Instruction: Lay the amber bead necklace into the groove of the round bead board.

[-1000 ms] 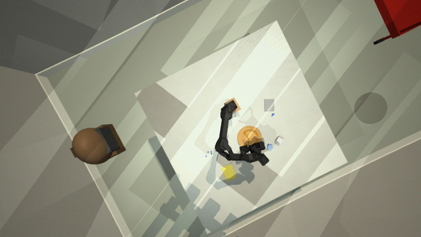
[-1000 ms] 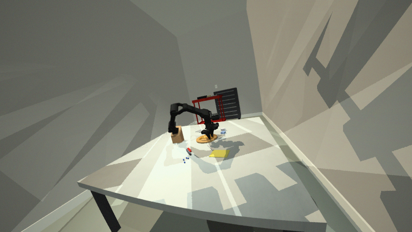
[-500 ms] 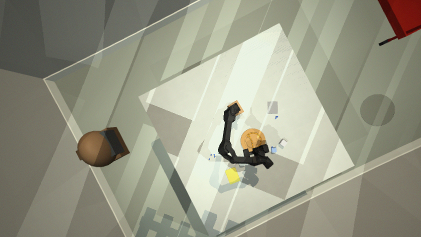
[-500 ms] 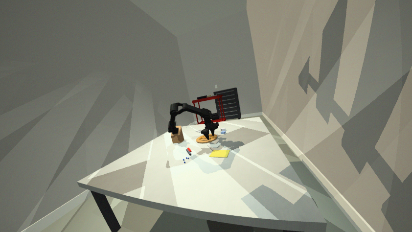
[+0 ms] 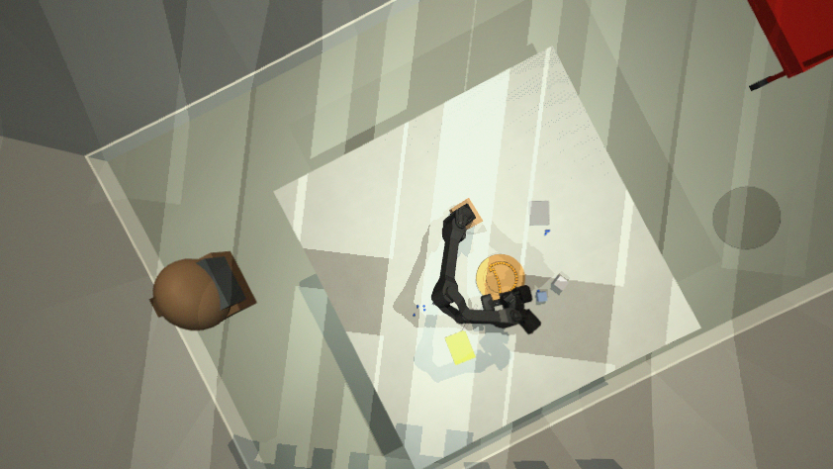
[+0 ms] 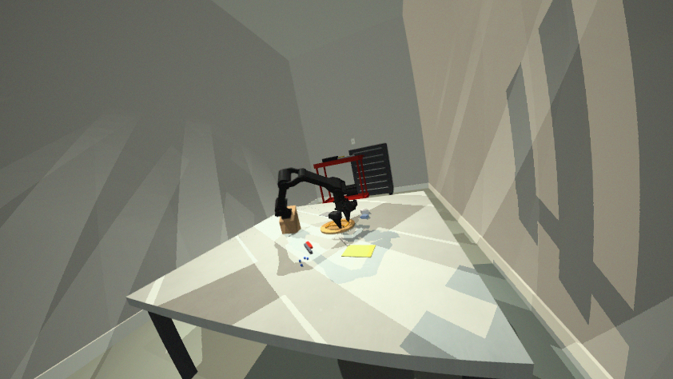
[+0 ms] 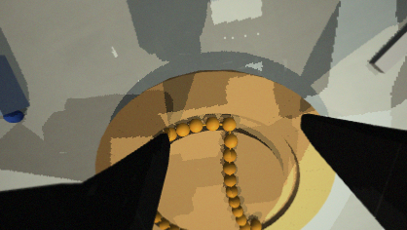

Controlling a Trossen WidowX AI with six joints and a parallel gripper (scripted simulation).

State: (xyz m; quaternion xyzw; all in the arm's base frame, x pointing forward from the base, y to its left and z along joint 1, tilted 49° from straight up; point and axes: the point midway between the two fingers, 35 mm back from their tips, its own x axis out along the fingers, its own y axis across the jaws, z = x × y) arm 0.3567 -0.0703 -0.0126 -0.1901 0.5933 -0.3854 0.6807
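My gripper tip is 50 mm past the round bead board, 40 mm to the right of it and 20 mm above it. From my gripper tip the other things lie so: light blue cube 140 mm to the left, 100 mm ahead, 10 mm below; then red-handled tool 200 mm to the right, 140 mm behind, 10 mm below; then white cube 230 mm to the left, 90 mm ahead, 10 mm below.
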